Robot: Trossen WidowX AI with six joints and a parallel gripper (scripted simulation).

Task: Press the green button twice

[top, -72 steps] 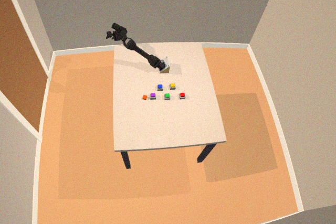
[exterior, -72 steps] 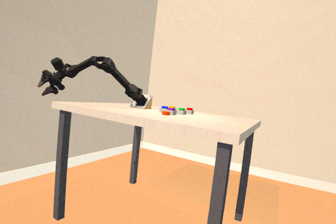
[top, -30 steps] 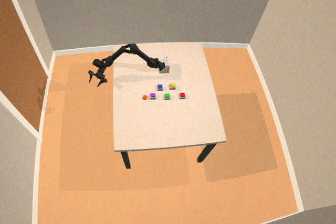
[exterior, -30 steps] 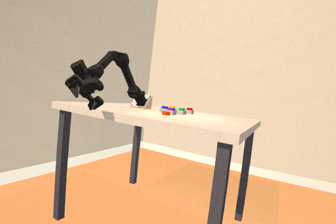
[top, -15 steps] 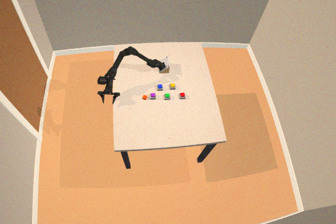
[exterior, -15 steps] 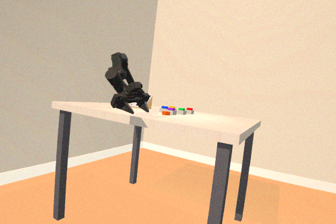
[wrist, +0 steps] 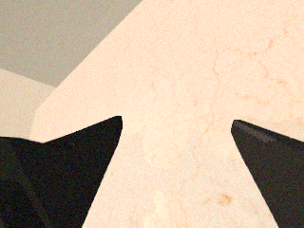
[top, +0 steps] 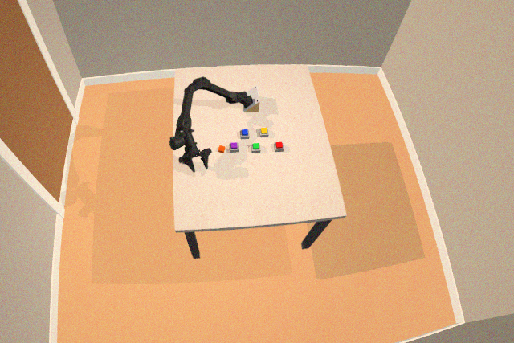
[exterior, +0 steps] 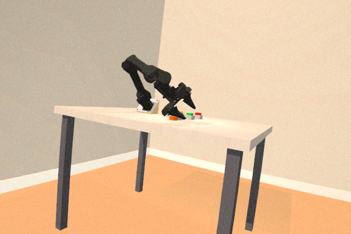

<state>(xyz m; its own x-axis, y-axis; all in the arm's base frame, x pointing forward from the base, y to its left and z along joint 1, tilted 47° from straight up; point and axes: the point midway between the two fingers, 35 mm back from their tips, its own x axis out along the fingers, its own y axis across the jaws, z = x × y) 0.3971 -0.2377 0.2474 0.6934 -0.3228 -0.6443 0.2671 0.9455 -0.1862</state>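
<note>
Now: the green button 12 cm behind my gripper tip, 32 cm to the left of it and 2 cm below it. The rest, counted from my gripper tip: purple button: 14 cm behind, 20 cm to the left, 3 cm below; red button: 10 cm behind, 45 cm to the left, 2 cm below; orange block: 14 cm behind, 13 cm to the left, 4 cm below.
</note>
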